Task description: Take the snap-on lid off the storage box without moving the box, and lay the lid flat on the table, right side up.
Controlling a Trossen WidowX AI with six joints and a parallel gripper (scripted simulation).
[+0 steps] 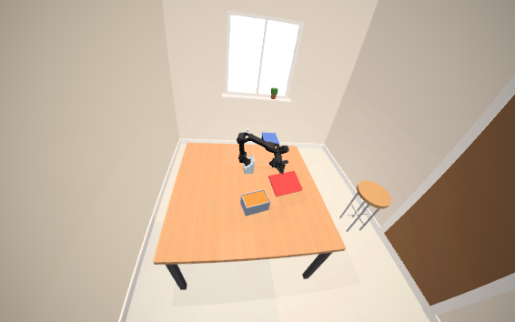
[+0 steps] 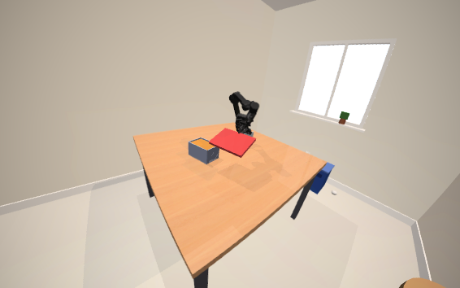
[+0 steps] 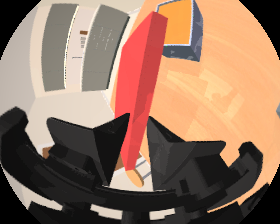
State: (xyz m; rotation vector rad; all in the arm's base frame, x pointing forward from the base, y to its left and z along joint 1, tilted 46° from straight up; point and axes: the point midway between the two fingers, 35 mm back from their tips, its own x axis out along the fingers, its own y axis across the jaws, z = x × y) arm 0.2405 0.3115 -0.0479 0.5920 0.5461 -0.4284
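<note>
My gripper tip is 70 mm short of the red lid, 30 mm to the right of it and 20 mm above it. From my gripper tip the other things lie so: storage box (150 mm ahead, 200 mm to the right, 180 mm below).
</note>
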